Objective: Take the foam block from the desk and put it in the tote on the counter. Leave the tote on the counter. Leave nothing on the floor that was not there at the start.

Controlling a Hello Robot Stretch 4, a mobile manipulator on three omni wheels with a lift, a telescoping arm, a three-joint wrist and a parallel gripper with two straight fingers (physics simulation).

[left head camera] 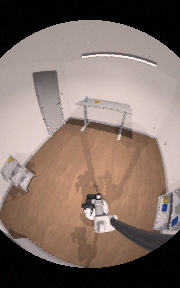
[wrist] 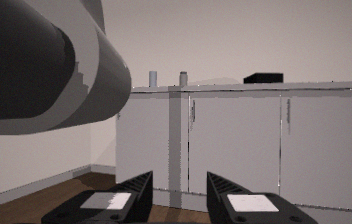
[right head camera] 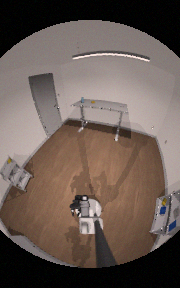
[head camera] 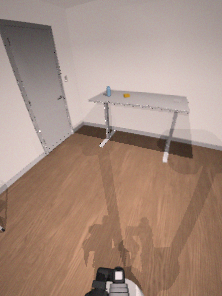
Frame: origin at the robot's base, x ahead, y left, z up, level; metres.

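Seen in the pictures: gripper, between the fingertips: (left head camera: 87, 216) (wrist: 179, 187) (right head camera: 74, 216).
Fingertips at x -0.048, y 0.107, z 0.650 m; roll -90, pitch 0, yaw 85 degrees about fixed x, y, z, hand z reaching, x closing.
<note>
Offsets run from my fingertips to a thing's top centre. Level surfaces: height alone.
A small orange-yellow foam block (head camera: 126, 95) (left head camera: 97, 102) (right head camera: 93, 102) lies on the grey desk @[dz +0.273 m] (head camera: 157, 100) (left head camera: 115, 105) (right head camera: 111, 105) across the room, to the right of a blue bottle. A black tote @[dx -1.543, dy +0.775, dz +0.333 m] (wrist: 265, 78) stands on the counter (wrist: 235, 130) in the wrist view, right of centre; its inside does not show. My gripper (wrist: 179, 187) is open with nothing between its fingers. It is far from both the desk and the counter. In the head camera view the fingers are hard to make out.
The blue bottle (head camera: 108, 91) stands near the desk's left end. A grey door (head camera: 35, 80) is left of the desk. Two cylinders, one light @[dx -1.834, dy -0.091, dz +0.403 m] (wrist: 153, 79) and one grey @[dx -1.712, dy +0.169, dz +0.381 m] (wrist: 183, 78), stand on the counter left of the tote. A cart is at the far left, shelves at the right.
</note>
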